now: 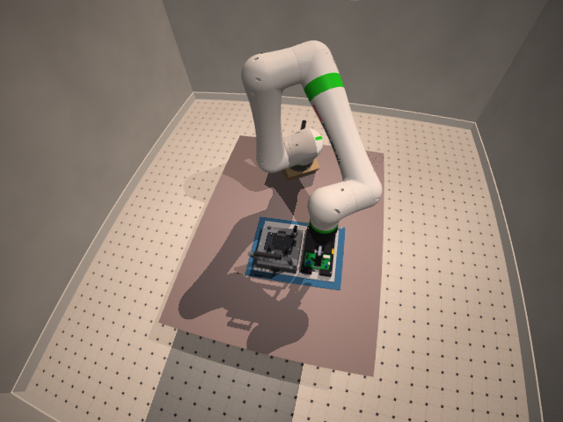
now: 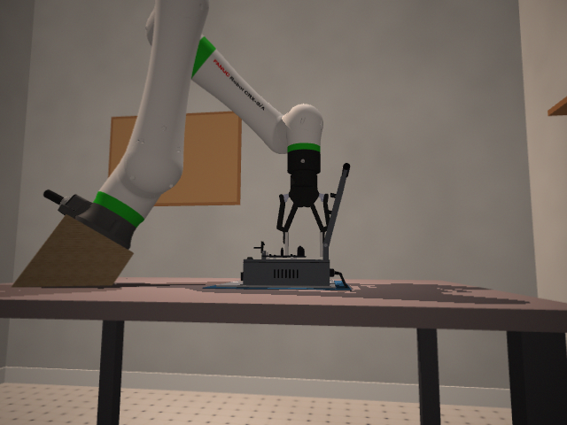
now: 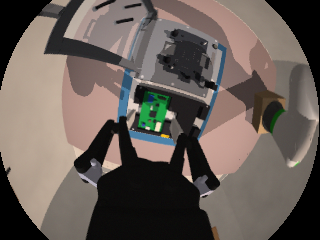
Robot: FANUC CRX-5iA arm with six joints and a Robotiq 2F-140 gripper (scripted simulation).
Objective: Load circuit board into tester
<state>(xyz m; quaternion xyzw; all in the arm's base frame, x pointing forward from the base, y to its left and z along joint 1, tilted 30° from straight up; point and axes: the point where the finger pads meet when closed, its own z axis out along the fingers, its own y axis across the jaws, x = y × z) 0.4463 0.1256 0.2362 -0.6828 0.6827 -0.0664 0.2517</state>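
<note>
My gripper is now 7 cm above the green circuit board. Also, from my hand: latch hook 12 cm to the right, 9 cm behind, 1 cm below; tester 13 cm to the right, 2 cm above; tester plate 17 cm to the right, 2 cm below, 2 cm behind.
</note>
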